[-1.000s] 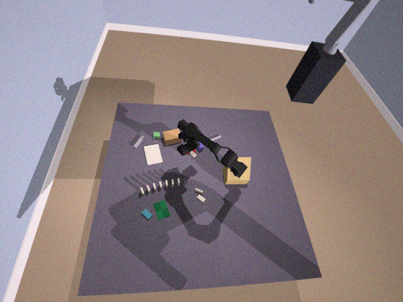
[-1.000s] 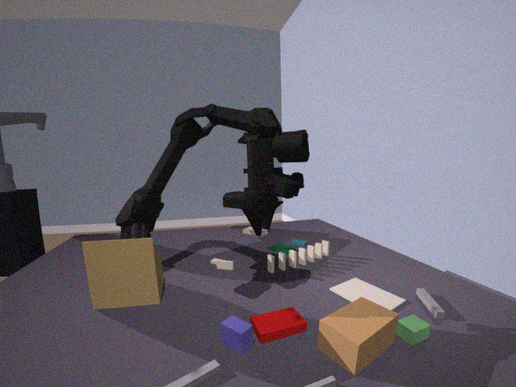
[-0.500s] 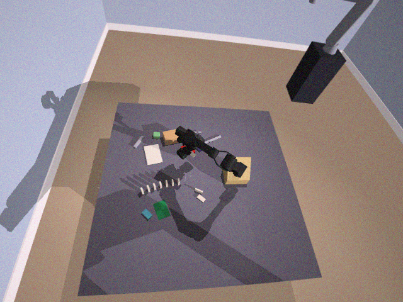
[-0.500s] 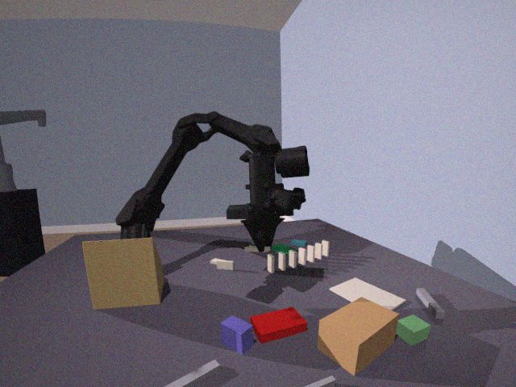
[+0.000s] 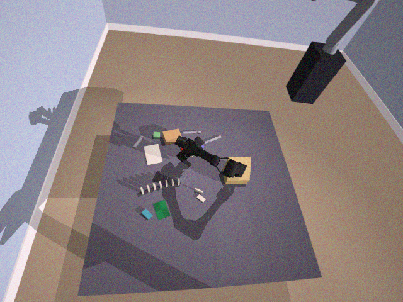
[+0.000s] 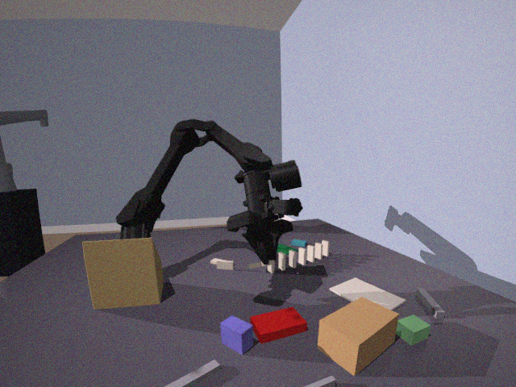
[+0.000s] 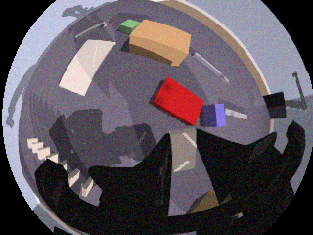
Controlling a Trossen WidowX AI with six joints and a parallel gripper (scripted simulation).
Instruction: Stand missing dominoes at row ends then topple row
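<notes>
The red block is 70 mm to the right of my gripper tip and 100 mm below it. Also, from my gripper tip: orange box: 120 mm ahead, 160 mm to the right, 80 mm below; white sheet: 240 mm ahead, 20 mm to the right, 110 mm below; purple cube: 90 mm behind, 100 mm to the right, 90 mm below.
</notes>
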